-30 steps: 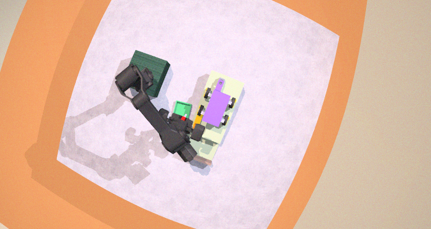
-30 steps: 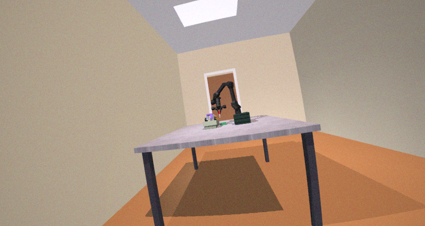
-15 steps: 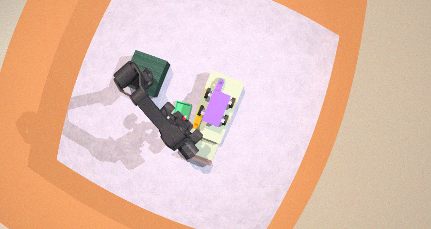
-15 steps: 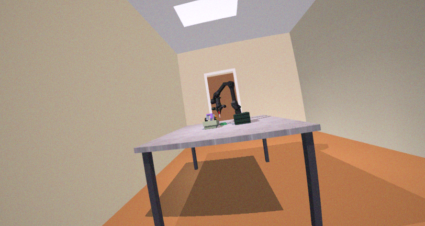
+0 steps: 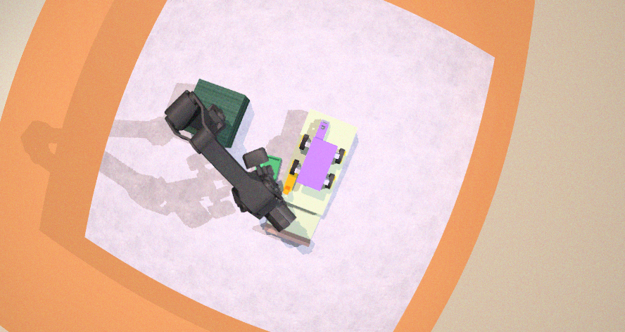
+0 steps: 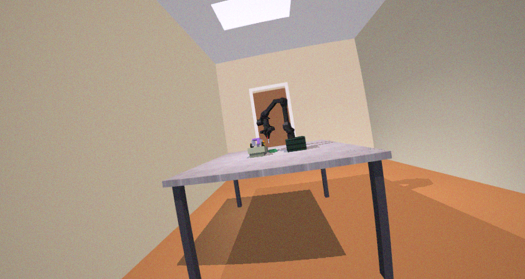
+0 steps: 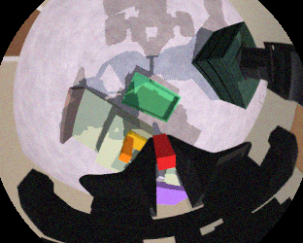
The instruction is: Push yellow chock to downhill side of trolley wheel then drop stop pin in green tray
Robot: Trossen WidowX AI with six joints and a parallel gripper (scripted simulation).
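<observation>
My gripper tip is now 14 cm above the green tray and 3 cm past it. From my gripper tip the other things lie so: red-headed stop pin right at my gripper tip; then yellow chock 5 cm below, 5 cm ahead, 1 cm to the left; then purple-topped trolley 11 cm ahead, 9 cm to the left, 2 cm below.
</observation>
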